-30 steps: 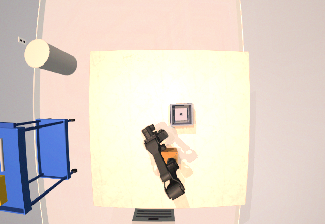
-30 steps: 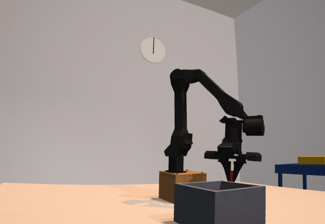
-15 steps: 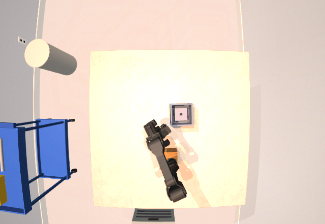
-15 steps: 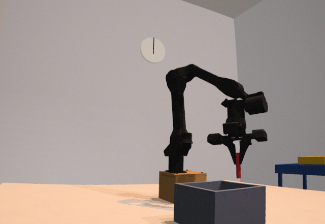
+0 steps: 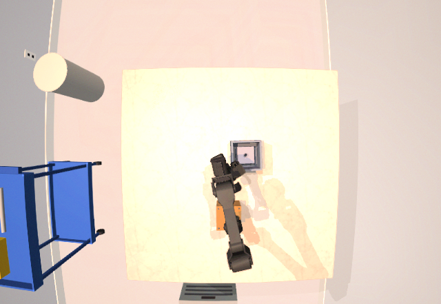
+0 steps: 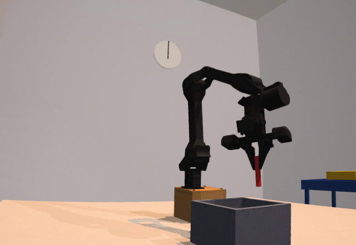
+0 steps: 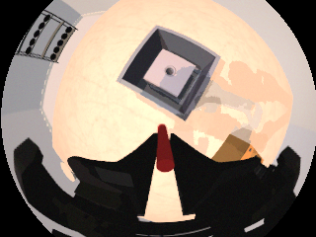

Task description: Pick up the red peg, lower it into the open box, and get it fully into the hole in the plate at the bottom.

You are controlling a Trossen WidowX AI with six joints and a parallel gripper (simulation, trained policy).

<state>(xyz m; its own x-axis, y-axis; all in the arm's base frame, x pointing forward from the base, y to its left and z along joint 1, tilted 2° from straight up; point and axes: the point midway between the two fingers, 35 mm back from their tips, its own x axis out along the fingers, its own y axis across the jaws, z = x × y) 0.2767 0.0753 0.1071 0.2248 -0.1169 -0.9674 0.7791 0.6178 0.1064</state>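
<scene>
My gripper tip is 7 cm short of the pale plate, 9 cm to the left of it and 13 cm above it. The rest, counted from my gripper tip: red peg 1 cm to the left; then grey box 7 cm ahead, 9 cm to the right, 14 cm below.
</scene>
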